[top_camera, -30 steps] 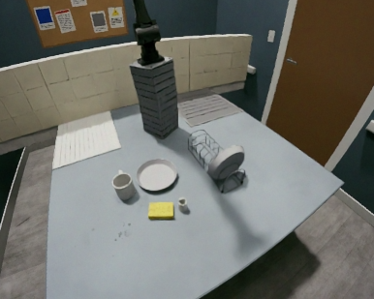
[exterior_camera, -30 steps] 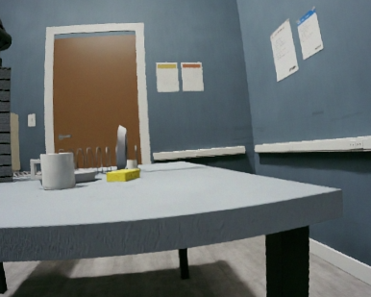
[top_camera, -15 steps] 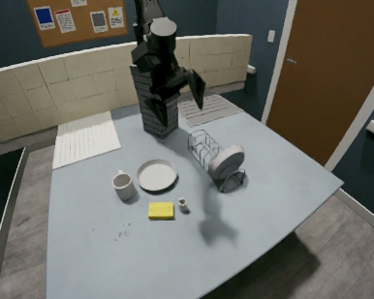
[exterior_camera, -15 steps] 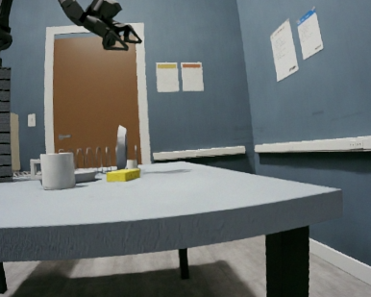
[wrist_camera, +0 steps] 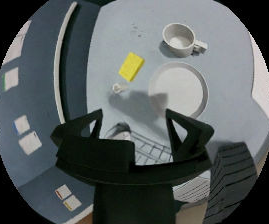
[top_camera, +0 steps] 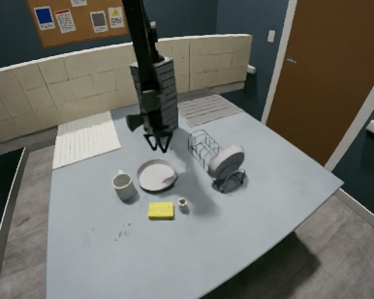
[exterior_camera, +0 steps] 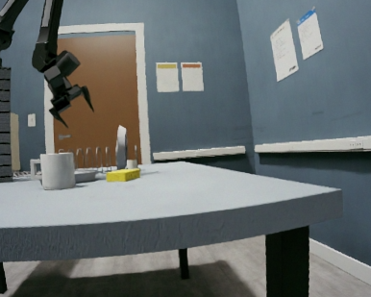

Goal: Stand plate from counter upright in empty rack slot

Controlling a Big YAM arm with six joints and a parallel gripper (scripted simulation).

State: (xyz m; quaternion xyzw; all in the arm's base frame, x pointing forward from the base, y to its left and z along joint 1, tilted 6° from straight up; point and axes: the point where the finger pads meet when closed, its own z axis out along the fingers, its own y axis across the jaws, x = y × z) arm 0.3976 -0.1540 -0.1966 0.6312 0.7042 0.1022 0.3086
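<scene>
My hand is 40 mm past the white plate, 20 mm to the left of it and 180 mm above it. The rest, counted from my hand: white draining mat 590 mm behind, 310 mm to the right, 200 mm below; then white mug 30 mm behind, 170 mm to the right, 160 mm below; then small white cup 160 mm ahead, 10 mm to the left, 190 mm below.
</scene>
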